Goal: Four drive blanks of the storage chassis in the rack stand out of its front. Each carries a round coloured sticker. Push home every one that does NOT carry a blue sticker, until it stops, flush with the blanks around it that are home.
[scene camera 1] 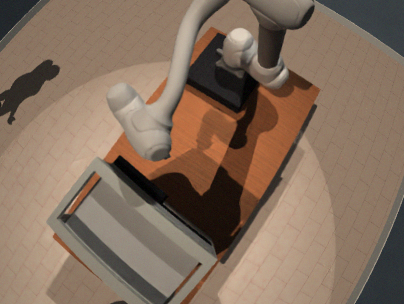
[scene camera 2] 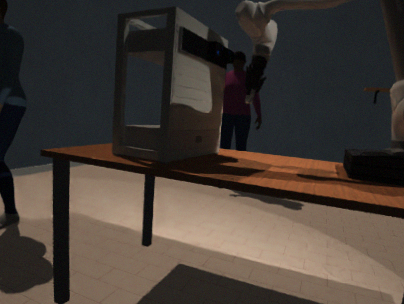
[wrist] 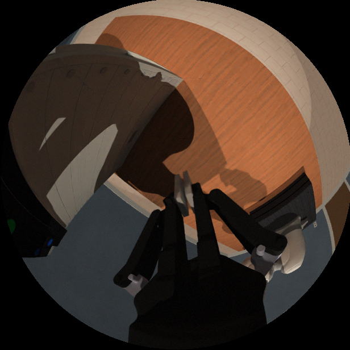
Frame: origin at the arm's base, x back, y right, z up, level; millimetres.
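Seen in the pictures: gripper, between the fingertips: point(scene camera 1: 167, 156) point(scene camera 2: 248, 103); arm's base, origin of its link: point(scene camera 1: 235, 61).
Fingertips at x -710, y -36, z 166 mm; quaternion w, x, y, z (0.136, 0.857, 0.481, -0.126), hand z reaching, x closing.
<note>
Offsets run from my fingertips to a thing's top centre. "spot": to the spot under its first point. Level surfaces: height alone.
The grey rack {dx -327, dy -114, dz +324 mm} point(scene camera 1: 75, 200) point(scene camera 2: 168, 115) point(wrist: 82, 170) stands at the table's end. The black storage chassis point(scene camera 1: 140, 178) point(scene camera 2: 196, 46) point(wrist: 25, 205) is high in its front. Blanks stand out at its near end in scene camera 2, where a blue spot {spot: dx -138, dy -103, dz +219 mm} point(scene camera 2: 217, 51) shows. In the wrist view a green sticker point(wrist: 11, 226) is at the left edge, and two small blue spots point(wrist: 50, 242) point(wrist: 36, 252) are near the chassis's lower end. A fourth sticker cannot be made out. My gripper point(scene camera 2: 250, 97) point(wrist: 184, 180) is shut and empty, apart from the rack's front, with its fingertips below the chassis's level.
The wooden table {dz -274 mm} point(scene camera 1: 200, 107) point(scene camera 2: 280, 170) point(wrist: 245, 95) carries the rack and the arm's black base point(scene camera 1: 207, 82) point(scene camera 2: 375, 165) point(wrist: 295, 200). The arm's wrist point(scene camera 1: 145, 125) hangs beside the rack front. A person in a pink top point(scene camera 2: 237, 92) stands behind the table, another person point(scene camera 2: 10, 100) at the left.
</note>
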